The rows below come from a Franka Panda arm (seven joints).
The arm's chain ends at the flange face. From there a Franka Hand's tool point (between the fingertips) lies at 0.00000 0.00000 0.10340 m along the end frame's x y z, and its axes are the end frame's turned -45 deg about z.
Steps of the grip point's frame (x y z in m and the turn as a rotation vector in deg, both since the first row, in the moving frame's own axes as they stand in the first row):
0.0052 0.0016 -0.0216 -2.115 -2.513 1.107
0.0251 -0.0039 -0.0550 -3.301 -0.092 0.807
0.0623 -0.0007 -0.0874 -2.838 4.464 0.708
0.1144 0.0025 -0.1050 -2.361 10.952 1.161
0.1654 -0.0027 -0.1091 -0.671 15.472 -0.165
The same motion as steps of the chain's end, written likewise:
0.0054 -0.0084 -0.0214 -3.272 -0.281 1.107
0.0109 -0.0249 -0.0548 -2.399 2.269 0.807
0.0342 -0.0425 -0.0870 1.150 5.163 0.708
0.0657 -0.0684 -0.1030 6.075 9.414 1.161
0.0947 -0.1002 -0.1053 10.466 11.415 -0.165

